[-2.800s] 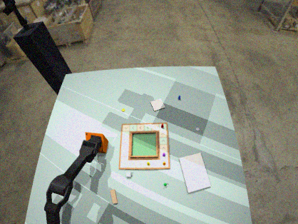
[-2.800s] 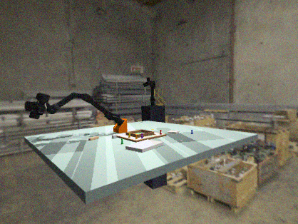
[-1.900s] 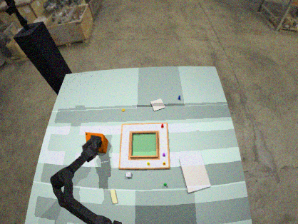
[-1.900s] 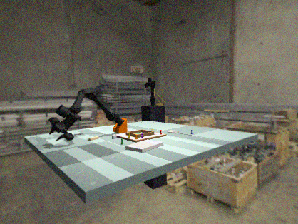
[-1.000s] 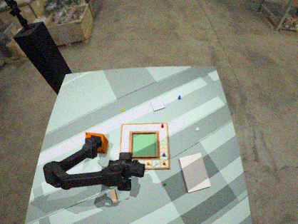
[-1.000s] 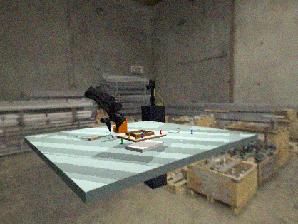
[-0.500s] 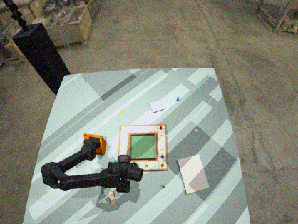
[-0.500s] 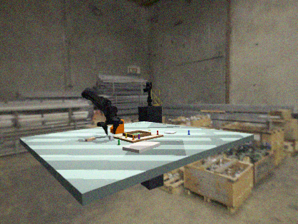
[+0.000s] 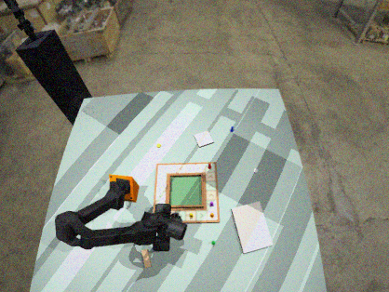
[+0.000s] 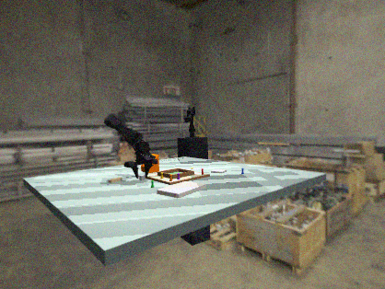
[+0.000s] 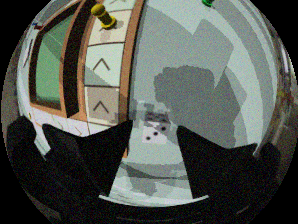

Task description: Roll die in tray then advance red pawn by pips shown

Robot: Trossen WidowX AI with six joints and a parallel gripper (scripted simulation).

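Now: the red pawn 15 cm ahead of my gripper tip, 31 cm to the left of it and 2 cm above it. From my gripper tip the other things lie so: white die: right at my gripper tip; yellow pawn: 10 cm ahead, 8 cm to the left, 2 cm above; wooden block: 6 cm behind, 13 cm to the right.
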